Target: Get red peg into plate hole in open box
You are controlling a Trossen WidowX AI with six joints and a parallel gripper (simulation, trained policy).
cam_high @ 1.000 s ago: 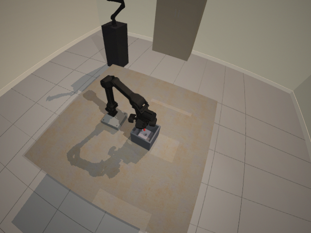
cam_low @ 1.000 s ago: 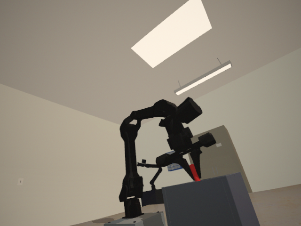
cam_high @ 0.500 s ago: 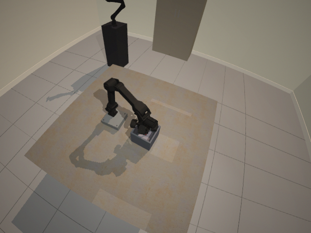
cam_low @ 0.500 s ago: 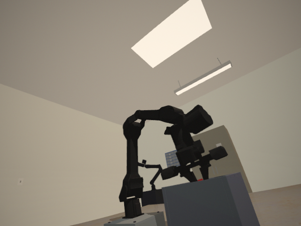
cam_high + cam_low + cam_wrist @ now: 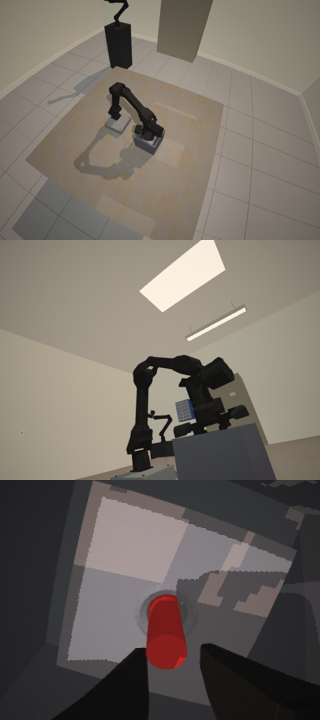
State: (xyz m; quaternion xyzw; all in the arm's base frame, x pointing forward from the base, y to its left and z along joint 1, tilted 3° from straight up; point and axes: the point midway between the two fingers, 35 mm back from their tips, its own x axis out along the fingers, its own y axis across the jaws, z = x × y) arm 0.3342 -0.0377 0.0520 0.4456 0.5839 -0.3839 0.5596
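My gripper tip is 1 cm short of the red peg, 1 cm to the left of it and 3 cm above it. Also, from my gripper tip: pale plate (1 cm ahead, 1 cm to the right, 3 cm below).
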